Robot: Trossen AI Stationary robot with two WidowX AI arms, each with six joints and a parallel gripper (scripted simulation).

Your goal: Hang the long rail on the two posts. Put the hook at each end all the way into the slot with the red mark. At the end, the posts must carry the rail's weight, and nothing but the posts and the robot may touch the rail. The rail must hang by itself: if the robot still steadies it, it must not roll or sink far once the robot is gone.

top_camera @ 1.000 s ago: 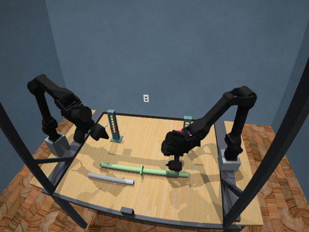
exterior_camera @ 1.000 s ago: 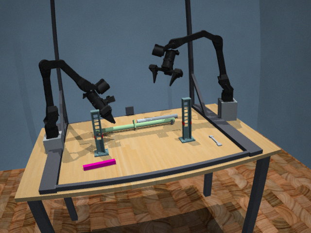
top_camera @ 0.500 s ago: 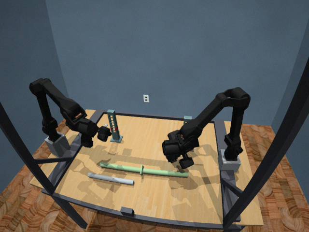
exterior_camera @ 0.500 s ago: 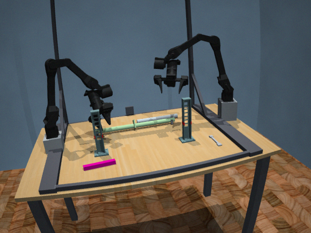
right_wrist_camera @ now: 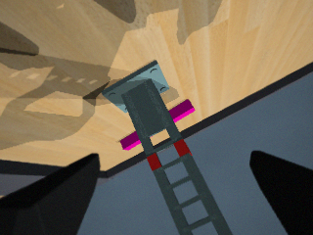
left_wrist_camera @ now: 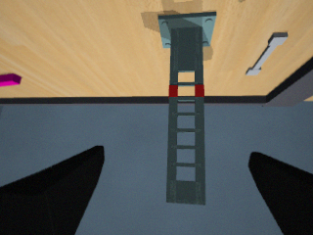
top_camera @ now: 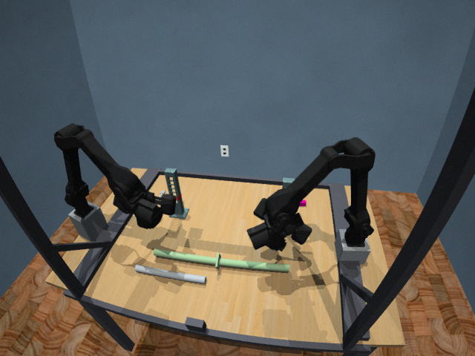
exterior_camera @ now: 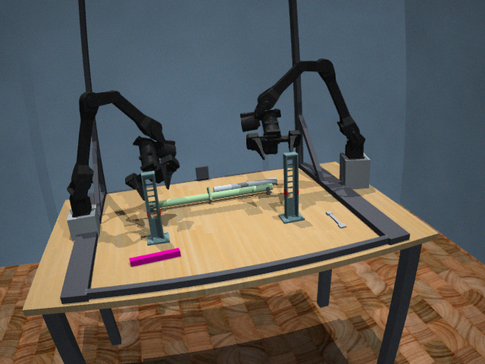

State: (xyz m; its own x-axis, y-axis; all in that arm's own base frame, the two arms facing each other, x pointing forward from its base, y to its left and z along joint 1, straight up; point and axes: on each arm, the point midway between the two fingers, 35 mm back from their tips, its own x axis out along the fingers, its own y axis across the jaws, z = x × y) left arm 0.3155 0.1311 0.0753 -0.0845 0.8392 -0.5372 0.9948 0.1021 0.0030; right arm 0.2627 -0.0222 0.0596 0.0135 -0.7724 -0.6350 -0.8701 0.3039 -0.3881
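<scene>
My left hand is 18 cm past the grey rod, 18 cm above it and 6 cm to the left of it. From my left hand the other things lie so: long green rail: 22 cm to the right, 17 cm below, 10 cm behind; small grey wrench: 21 cm ahead, 19 cm below, 12 cm to the left; magenta bar: 46 cm to the right, 23 cm ahead, 18 cm below.
</scene>
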